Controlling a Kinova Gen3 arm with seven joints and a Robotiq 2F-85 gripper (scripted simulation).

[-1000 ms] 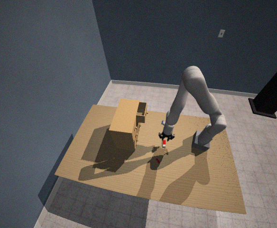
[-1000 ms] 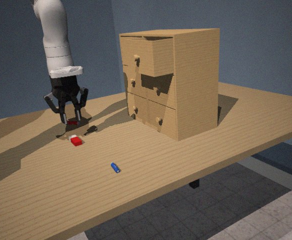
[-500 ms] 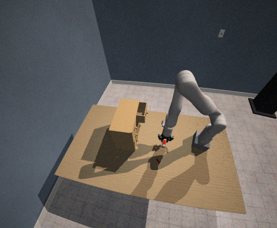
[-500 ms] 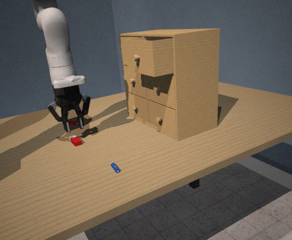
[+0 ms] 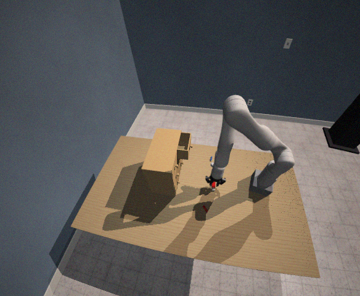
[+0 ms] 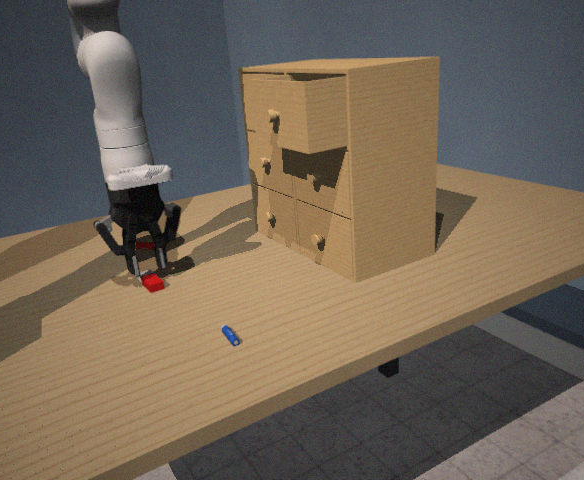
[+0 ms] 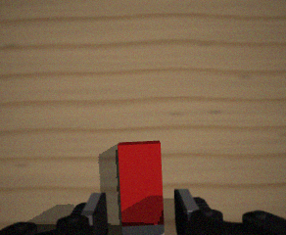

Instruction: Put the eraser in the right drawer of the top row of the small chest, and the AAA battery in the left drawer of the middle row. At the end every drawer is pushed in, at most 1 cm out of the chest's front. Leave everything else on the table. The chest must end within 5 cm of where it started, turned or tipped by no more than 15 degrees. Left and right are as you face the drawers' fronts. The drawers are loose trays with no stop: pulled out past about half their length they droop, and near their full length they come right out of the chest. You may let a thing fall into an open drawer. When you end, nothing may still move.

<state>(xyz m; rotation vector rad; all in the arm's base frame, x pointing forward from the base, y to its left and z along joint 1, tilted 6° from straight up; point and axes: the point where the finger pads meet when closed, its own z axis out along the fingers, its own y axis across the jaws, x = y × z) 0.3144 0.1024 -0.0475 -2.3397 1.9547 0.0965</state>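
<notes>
The white eraser lies 1 cm to the left of my hand and 3 cm below it. From my hand the other things lie so: AAA battery: 7 cm ahead, 23 cm to the right, 4 cm below; dark red battery: 2 cm ahead, 17 cm to the left, 3 cm below.
</notes>
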